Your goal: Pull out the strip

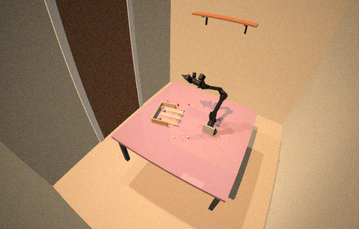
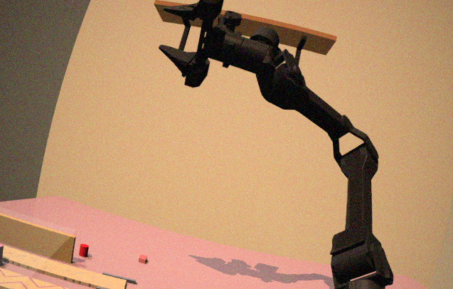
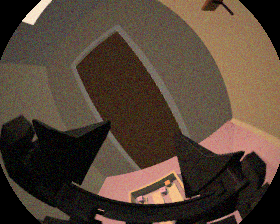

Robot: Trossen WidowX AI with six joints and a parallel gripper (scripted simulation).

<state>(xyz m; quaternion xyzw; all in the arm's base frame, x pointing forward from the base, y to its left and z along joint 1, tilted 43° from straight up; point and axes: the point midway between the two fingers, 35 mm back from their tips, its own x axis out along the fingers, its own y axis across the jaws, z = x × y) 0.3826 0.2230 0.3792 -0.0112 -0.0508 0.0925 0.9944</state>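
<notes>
Now: gripper tip 3 cm short of the blue-striped strip, 17 cm to the right of it and 47 cm above it.
</notes>
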